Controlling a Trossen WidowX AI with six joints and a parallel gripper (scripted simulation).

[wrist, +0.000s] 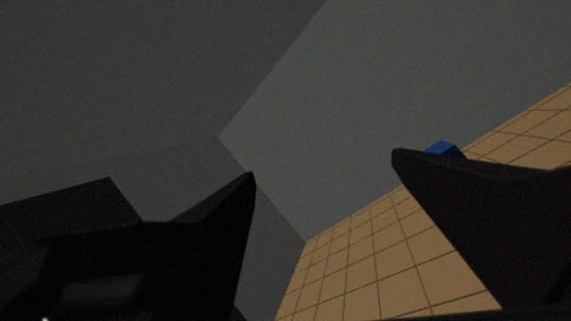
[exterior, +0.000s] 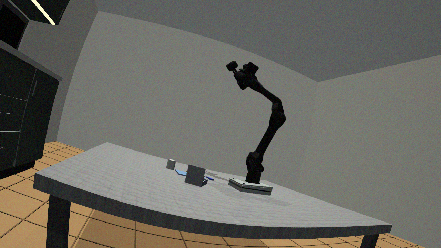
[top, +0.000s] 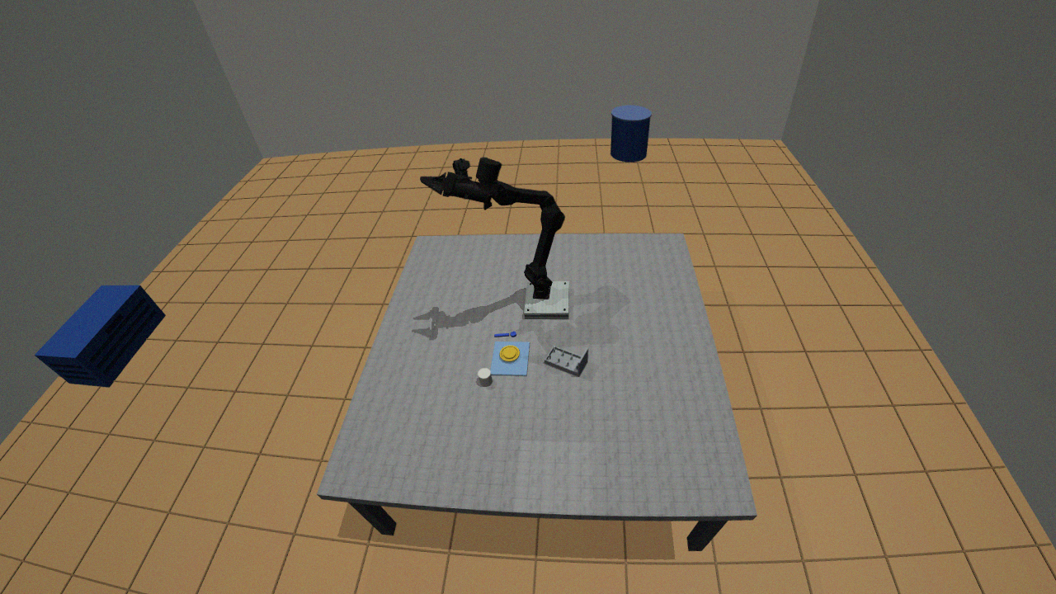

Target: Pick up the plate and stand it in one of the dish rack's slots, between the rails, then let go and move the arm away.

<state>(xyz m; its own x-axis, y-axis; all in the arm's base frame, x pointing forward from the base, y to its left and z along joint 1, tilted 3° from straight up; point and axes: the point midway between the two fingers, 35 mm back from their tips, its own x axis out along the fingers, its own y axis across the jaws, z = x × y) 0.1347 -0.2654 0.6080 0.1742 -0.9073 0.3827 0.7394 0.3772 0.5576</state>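
My gripper tip is 13 cm short of the yellow plate, 23 cm to the right of it and 63 cm above it. Round my gripper tip: light blue mat 14 cm ahead, 23 cm to the left, 65 cm below; blue spoon 3 cm ahead, 20 cm to the left, 65 cm below; white cup 24 cm ahead, 17 cm to the left, 62 cm below.
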